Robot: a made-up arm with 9 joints.
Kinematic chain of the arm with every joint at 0, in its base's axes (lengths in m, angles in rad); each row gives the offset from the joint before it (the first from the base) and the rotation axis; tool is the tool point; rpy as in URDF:
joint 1: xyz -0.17 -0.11 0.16 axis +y
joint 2: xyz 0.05 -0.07 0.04 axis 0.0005 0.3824 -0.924
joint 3: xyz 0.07 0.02 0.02 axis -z
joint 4: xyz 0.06 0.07 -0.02 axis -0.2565 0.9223 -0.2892
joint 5: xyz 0.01 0 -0.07 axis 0.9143 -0.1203 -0.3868
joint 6: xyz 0.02 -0.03 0 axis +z
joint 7: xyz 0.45 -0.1 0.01 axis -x
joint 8: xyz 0 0 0.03 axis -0.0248 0.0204 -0.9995
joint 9: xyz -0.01 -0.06 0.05 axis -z
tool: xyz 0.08 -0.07 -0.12 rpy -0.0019 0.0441 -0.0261
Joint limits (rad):
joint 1: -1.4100..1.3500
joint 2: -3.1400..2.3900
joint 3: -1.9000..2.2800
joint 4: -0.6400..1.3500
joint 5: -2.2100..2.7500
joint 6: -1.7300..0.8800
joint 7: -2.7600..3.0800
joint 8: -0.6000..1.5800
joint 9: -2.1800..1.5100
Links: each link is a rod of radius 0.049 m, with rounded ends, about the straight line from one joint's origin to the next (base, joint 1, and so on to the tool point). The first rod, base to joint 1, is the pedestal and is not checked.
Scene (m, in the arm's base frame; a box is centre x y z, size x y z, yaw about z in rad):
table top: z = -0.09
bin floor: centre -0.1 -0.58 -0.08 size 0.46 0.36 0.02 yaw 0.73
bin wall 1: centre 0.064 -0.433 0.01 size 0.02 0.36 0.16 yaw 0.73
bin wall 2: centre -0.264 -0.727 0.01 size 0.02 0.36 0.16 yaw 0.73
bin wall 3: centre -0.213 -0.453 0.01 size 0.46 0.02 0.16 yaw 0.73
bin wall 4: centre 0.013 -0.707 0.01 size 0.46 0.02 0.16 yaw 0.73
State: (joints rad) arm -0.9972 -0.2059 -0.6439 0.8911 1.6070 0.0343 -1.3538 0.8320 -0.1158
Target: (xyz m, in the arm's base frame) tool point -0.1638 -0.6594 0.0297
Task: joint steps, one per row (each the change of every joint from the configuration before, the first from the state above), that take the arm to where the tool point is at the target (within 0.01 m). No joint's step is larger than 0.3 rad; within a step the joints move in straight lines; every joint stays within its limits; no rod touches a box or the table.
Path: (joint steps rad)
1: -0.1032 -0.1077 -0.0546 0.0551 -0.0981 -0.2123 0.2336 -0.1610 -0.0120
2: -0.1032 -0.1076 -0.0547 0.0551 -0.0981 -0.2122 0.2336 -0.1610 -0.0121
3: -0.1032 -0.1077 -0.0546 0.0552 -0.0980 -0.2123 0.2336 -0.1609 -0.0120
4: -0.1032 -0.1076 -0.0547 0.0551 -0.0981 -0.2122 0.2335 -0.1610 -0.0120
5: 0.2259 0.1819 -0.0128 0.0795 -0.1485 -0.1003 -0.1515 0.1157 -0.0234
6: 0.2260 0.1819 -0.0129 0.0794 -0.1486 -0.1002 -0.1516 0.1158 -0.0235
7: 0.2259 0.1819 -0.0128 0.0795 -0.1485 -0.1003 -0.1516 0.1158 -0.0234
8: 0.0131 0.0793 0.0288 0.0000 0.1685 0.1142 -0.0307 -0.1124 -0.0501
9: 0.0130 0.0793 0.0289 0.0000 0.1685 0.1142 -0.0307 -0.1124 -0.0501

